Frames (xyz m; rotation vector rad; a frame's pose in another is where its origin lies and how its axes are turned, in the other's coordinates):
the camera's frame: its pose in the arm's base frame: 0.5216 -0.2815 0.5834 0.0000 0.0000 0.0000
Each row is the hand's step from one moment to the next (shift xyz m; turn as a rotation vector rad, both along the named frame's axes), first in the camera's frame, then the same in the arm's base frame.
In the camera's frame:
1: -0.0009 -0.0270 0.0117 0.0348 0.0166 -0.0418
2: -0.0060 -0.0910 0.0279 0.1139 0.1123 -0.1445
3: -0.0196 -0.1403 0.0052 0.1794 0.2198 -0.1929
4: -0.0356 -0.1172 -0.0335 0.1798 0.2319 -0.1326
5: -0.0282 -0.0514 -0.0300 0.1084 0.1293 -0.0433
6: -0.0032 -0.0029 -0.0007 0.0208 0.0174 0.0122
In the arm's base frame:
1: -0.0009 -0.0270 0.0117 0.0348 0.0166 -0.0418
2: -0.0060 -0.0910 0.0279 0.1139 0.1123 -0.1445
3: -0.0196 -0.1403 0.0052 0.1794 0.2198 -0.1929
4: -0.0356 -0.1172 -0.0335 0.1798 0.2319 -0.1326
5: -0.0282 -0.0514 -0.0300 0.1084 0.1293 -0.0433
6: -0.0032 -0.0029 -0.0007 0.0208 0.0174 0.0122

